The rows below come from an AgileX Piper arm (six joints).
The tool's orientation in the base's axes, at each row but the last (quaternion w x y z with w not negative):
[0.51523, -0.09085, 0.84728, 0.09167]
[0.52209, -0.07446, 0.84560, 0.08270]
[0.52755, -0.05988, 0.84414, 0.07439]
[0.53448, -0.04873, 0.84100, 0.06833]
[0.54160, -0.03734, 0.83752, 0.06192]
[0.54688, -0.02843, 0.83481, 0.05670]
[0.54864, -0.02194, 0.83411, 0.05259]
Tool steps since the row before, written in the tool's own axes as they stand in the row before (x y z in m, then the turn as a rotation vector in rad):
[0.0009, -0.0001, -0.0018, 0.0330, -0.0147, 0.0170]
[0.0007, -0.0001, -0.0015, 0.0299, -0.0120, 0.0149]
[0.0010, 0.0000, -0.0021, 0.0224, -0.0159, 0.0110]
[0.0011, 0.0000, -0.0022, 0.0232, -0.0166, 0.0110]
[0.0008, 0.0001, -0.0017, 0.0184, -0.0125, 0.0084]
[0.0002, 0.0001, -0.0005, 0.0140, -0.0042, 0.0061]
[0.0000, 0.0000, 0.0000, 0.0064, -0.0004, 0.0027]
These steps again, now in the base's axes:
[-0.0019, -0.0006, 0.0000, 0.0033, -0.0119, -0.0380]
[-0.0016, -0.0005, 0.0000, 0.0023, -0.0096, -0.0341]
[-0.0023, -0.0004, 0.0000, 0.0028, -0.0140, -0.0259]
[-0.0024, -0.0004, -0.0001, 0.0026, -0.0147, -0.0267]
[-0.0019, -0.0001, 0.0000, 0.0016, -0.0111, -0.0210]
[-0.0005, 0.0000, 0.0000, 0.0004, -0.0032, -0.0155]
[0.0000, 0.0000, 0.0000, 0.0000, 0.0000, -0.0070]

